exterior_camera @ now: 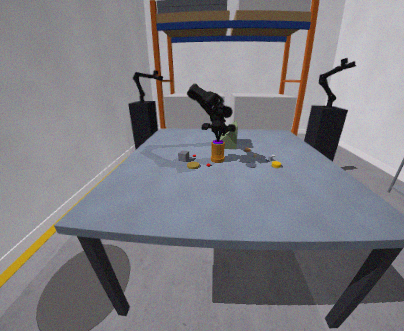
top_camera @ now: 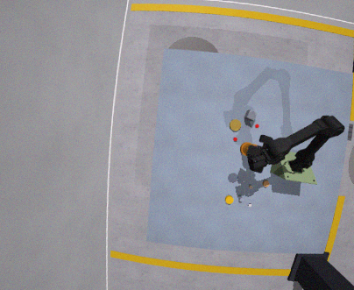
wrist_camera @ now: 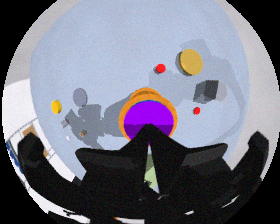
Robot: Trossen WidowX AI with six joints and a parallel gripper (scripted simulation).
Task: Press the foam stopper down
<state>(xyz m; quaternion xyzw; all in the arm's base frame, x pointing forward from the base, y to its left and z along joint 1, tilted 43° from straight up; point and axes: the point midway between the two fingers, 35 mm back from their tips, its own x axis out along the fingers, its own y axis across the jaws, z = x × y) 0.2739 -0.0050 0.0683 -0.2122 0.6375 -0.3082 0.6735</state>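
Right now the purple foam stopper is 50 mm below my hand. The rest, counted from my hand: grey disc (190 mm to the left, 150 mm below, 50 mm ahead); grey cube (210 mm to the right, 130 mm below, 20 mm ahead); small piece (200 mm to the left, 170 mm behind, 150 mm below).
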